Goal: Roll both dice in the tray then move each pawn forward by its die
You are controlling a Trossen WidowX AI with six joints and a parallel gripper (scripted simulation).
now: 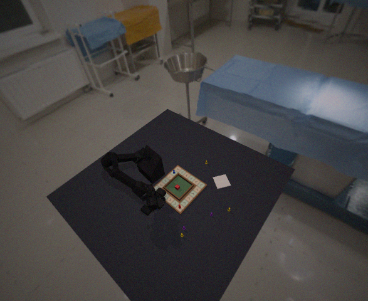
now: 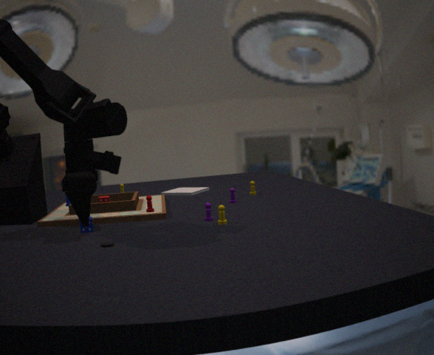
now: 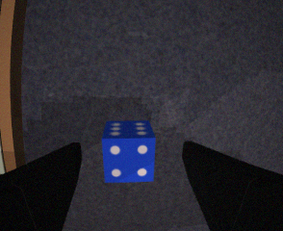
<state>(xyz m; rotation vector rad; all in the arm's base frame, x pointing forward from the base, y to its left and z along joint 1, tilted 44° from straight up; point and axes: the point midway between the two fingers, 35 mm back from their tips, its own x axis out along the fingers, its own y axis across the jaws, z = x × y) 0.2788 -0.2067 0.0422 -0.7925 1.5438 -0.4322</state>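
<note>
My gripper tip is 11 cm short of the red pawn, 11 cm to the right of it and 1 cm below it. Also, from my gripper tip: green tray: 1 cm behind, 21 cm to the left, 1 cm below; then blue pawn: 13 cm behind, 27 cm to the left, 1 cm above; then small dark disc: 7 cm ahead, 12 cm to the right, 1 cm below.
</note>
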